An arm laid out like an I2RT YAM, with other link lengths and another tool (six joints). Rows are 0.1 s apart.
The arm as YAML. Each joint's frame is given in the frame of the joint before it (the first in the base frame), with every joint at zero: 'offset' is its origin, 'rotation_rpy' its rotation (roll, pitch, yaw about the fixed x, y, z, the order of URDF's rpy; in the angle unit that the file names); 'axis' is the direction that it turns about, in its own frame. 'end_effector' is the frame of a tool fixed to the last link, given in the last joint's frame.
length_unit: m
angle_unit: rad
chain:
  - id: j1
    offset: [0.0, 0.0, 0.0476]
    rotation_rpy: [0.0, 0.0, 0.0]
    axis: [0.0, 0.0, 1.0]
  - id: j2
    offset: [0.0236, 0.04, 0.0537]
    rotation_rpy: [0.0, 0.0, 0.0]
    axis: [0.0, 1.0, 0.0]
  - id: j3
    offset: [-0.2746, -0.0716, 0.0]
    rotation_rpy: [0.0, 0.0, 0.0]
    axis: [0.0, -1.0, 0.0]
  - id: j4
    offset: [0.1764, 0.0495, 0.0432]
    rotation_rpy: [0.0, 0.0, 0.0]
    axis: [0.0, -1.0, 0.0]
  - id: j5
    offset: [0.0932, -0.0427, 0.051]
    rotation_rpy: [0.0, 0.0, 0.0]
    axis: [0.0, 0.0, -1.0]
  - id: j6
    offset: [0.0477, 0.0, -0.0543]
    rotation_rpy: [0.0, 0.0, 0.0]
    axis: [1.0, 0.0, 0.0]
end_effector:
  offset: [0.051, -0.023, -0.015]
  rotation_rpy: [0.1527, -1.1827, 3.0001]
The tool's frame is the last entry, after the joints.
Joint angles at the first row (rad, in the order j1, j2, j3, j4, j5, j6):
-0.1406, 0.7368, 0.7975, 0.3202, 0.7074, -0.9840
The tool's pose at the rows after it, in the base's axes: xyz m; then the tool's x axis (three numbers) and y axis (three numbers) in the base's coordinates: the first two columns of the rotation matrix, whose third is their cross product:
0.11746, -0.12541, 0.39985, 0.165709, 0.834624, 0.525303, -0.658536, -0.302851, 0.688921
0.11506, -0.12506, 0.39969, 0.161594, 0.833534, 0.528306, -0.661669, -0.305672, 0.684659
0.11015, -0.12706, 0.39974, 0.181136, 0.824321, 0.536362, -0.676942, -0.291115, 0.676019
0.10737, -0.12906, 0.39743, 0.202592, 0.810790, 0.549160, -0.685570, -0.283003, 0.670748
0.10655, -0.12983, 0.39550, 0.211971, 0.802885, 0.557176, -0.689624, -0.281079, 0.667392
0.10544, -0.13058, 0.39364, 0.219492, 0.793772, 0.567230, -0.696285, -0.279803, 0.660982
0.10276, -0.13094, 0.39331, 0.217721, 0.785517, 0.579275, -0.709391, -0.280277, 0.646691
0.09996, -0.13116, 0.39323, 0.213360, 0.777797, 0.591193, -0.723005, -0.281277, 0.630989
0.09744, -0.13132, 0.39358, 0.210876, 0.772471, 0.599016, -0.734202, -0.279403, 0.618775
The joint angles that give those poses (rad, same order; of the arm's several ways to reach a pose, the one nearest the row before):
-0.1390, 0.7372, 0.7990, 0.2947, 0.7029, -0.9749
-0.1386, 0.7273, 0.7990, 0.2867, 0.7029, -0.9703
-0.1502, 0.7216, 0.7990, 0.2874, 0.7230, -0.9676
-0.1582, 0.7204, 0.7979, 0.2794, 0.7463, -0.9573
-0.1586, 0.7204, 0.7944, 0.2775, 0.7608, -0.9504
-0.1585, 0.7200, 0.7910, 0.2768, 0.7769, -0.9409
-0.1585, 0.7147, 0.7906, 0.2768, 0.7902, -0.9279
-0.1581, 0.7086, 0.7906, 0.2771, 0.8024, -0.9146
-0.1582, 0.7036, 0.7906, 0.2801, 0.8127, -0.9073

